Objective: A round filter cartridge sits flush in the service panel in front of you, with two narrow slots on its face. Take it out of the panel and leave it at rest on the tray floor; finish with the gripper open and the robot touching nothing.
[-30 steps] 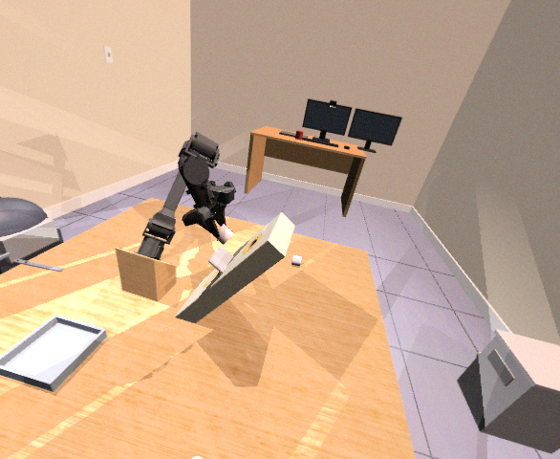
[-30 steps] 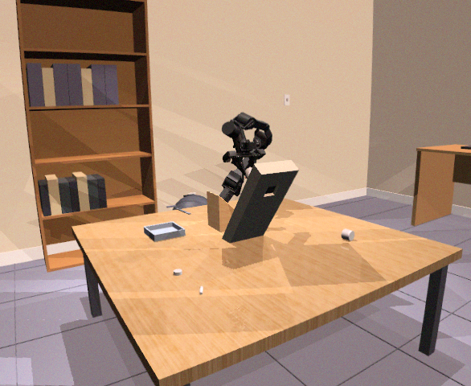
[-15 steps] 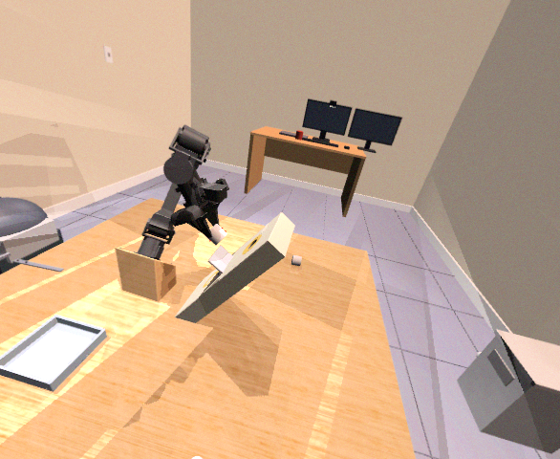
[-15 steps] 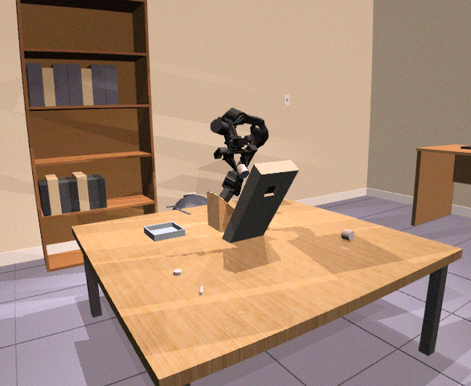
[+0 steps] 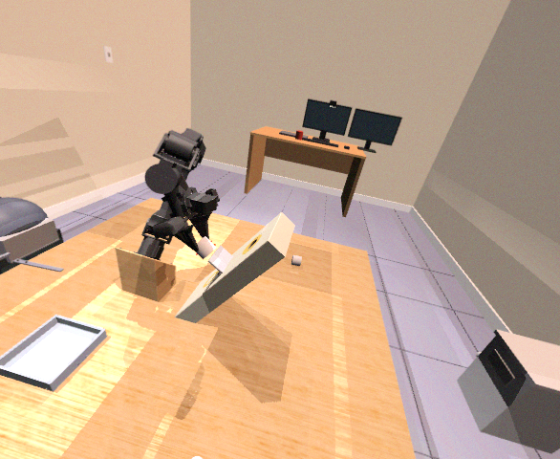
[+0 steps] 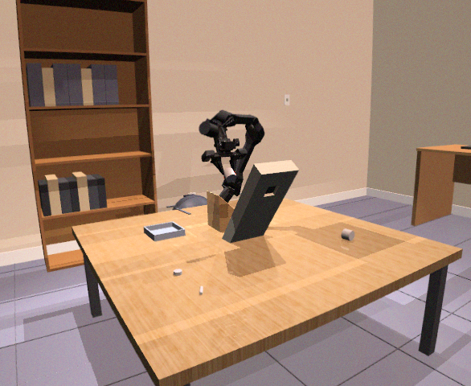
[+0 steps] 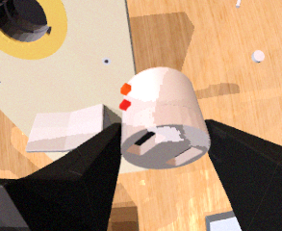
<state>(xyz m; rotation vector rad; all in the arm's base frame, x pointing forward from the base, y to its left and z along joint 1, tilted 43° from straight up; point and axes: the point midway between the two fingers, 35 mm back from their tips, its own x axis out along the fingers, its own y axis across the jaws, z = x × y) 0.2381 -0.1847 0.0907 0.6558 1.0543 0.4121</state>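
Right now the grey tray is 28 cm behind my gripper tip, 21 cm to the right of it and 30 cm below it. Also, from my gripper tip: small peg (34 cm ahead, 26 cm to the right, 30 cm below); round white filter cartridge (right at my gripper tip).
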